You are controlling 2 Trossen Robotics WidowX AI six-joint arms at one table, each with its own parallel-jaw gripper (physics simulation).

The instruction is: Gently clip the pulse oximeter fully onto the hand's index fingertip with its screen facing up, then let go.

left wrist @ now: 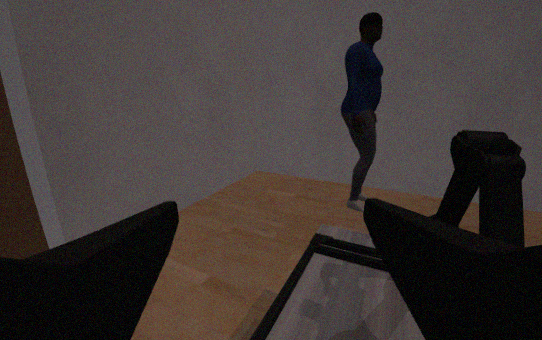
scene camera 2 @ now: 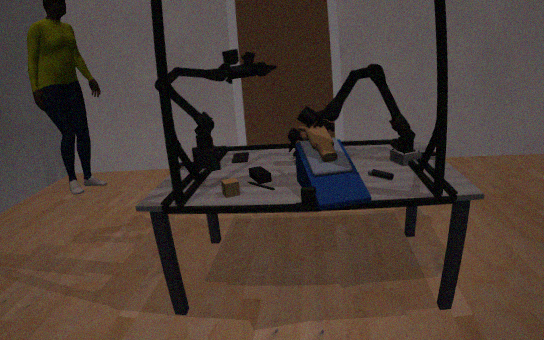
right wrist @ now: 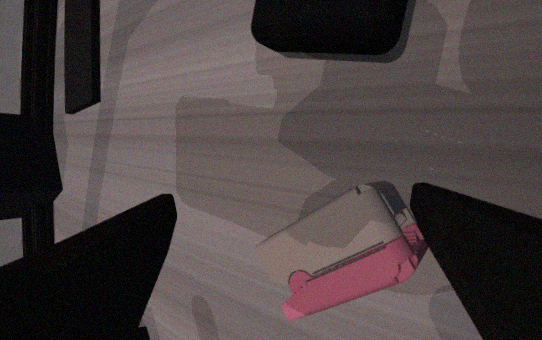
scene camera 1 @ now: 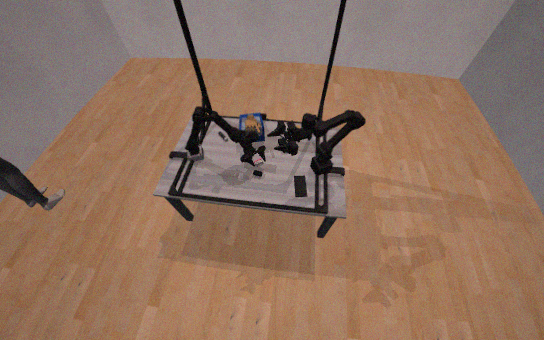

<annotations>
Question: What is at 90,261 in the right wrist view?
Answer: My right gripper.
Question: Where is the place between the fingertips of my left gripper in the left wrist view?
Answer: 272,209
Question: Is my left gripper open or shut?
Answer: Open.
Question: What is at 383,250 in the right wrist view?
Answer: A pulse oximeter.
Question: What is my left gripper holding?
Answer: Nothing.
</annotations>
